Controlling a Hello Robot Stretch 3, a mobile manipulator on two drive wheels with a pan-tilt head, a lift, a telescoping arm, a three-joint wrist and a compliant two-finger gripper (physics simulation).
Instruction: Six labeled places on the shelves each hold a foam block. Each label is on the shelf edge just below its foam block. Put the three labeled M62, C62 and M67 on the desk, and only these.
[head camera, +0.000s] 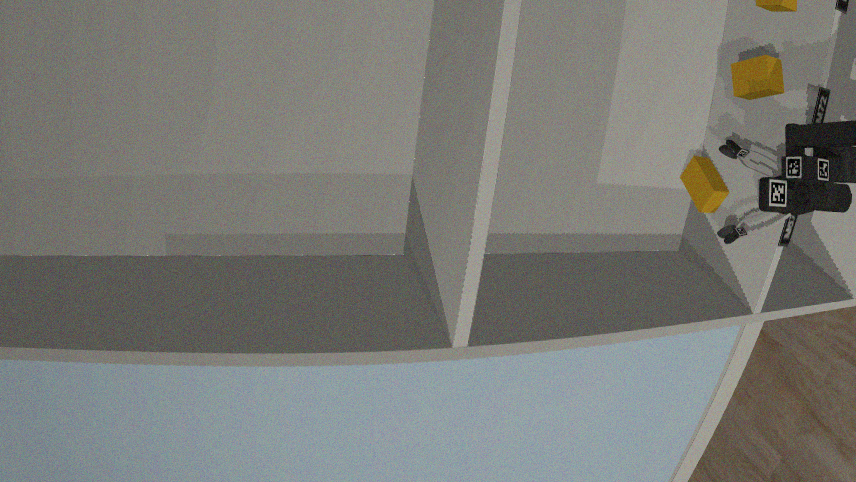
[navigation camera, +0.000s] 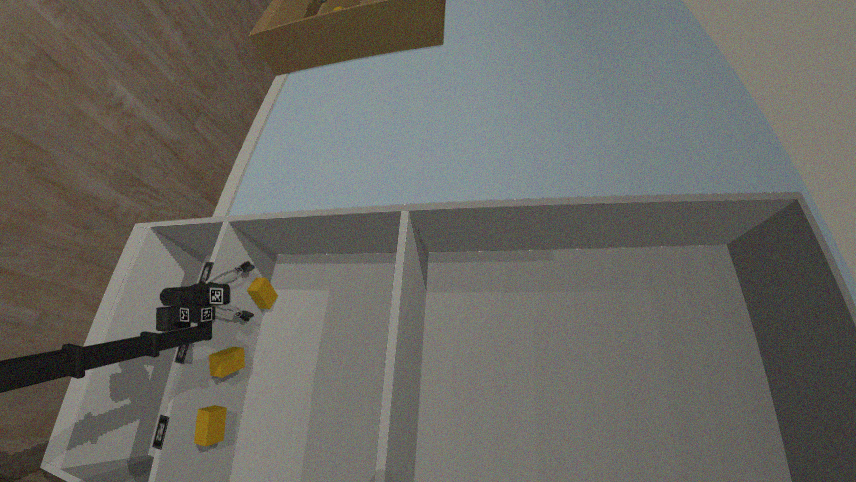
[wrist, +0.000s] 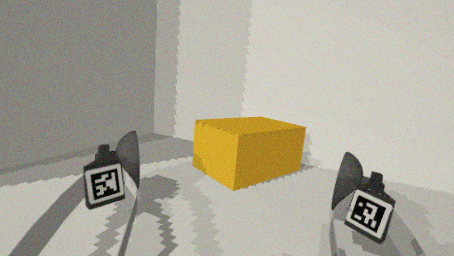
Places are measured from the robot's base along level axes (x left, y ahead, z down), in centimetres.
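Pixels of known places: gripper, between the fingertips: (head camera: 721, 191) (navigation camera: 252, 290) (wrist: 236, 161).
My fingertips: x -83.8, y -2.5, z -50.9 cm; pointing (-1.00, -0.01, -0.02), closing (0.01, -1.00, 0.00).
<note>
Ahead of a thing's pixels: the offset from my fingertips to its top centre. "spot": to the spot under its first point. Level surfaces: height alone.
My gripper (head camera: 729, 191) (navigation camera: 244, 291) (wrist: 236, 161) is open, its fingers wide apart. A yellow foam block @[dx -5.3, dy -1.2, dz -2.0 cm] (head camera: 704, 184) (navigation camera: 262, 293) (wrist: 250, 152) sits askew on the shelf near the corner, just beyond the fingertips and between their lines. The label @[spot: dx +14.5, dy +6.1, dz +3.6 cm] (head camera: 787, 229) (navigation camera: 206, 273) on the edge there is partly hidden by the gripper, and I cannot read it fully. A second yellow block @[dx +10.3, dy -20.1, dz -2.0 cm] (head camera: 757, 77) (navigation camera: 226, 362) sits beside it, by a label (head camera: 821, 106) (navigation camera: 182, 353) that seems to read M72. A third block @[dx +17.3, dy -36.3, dz -2.0 cm] (head camera: 776, 4) (navigation camera: 210, 425) is farther along, with a label (navigation camera: 160, 432) too small to read.
White shelf boards @[spot: dx +17.3, dy -2.3, dz -54.0 cm] (head camera: 494, 149) (navigation camera: 395, 347) divide the unit. The side wall stands close beside the gripper. A light blue surface (head camera: 359, 419) (navigation camera: 509, 119) adjoins the unit. A brown box (navigation camera: 359, 35) stands at the navigation view's top. Wooden floor @[dz +50.9 cm] (head camera: 784, 413) (navigation camera: 107, 149) lies beyond.
</note>
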